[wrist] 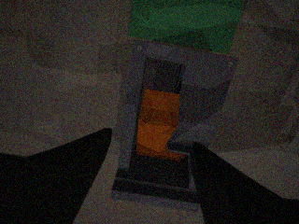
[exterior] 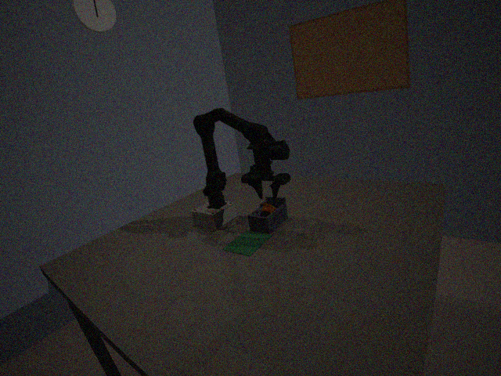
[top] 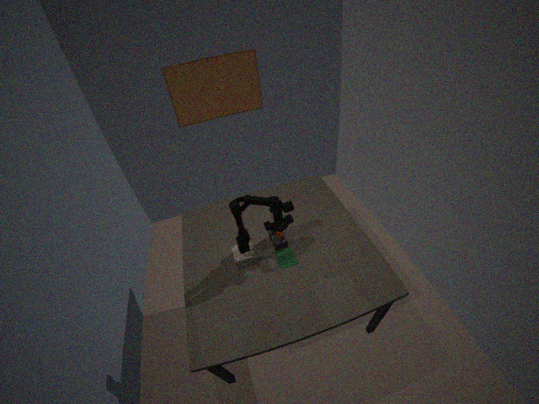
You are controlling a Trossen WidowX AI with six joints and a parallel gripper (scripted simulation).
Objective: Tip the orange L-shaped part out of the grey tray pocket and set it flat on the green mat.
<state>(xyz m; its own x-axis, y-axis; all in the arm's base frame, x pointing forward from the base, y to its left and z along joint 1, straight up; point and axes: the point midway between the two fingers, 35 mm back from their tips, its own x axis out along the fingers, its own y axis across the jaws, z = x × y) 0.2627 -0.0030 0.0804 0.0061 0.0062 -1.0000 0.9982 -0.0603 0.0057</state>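
Right now the orange L-shaped part is 2 cm behind my gripper tip, 4 cm to the left of it and 7 cm below it. Also, from my gripper tip: green mat 3 cm behind, 14 cm to the right, 13 cm below.
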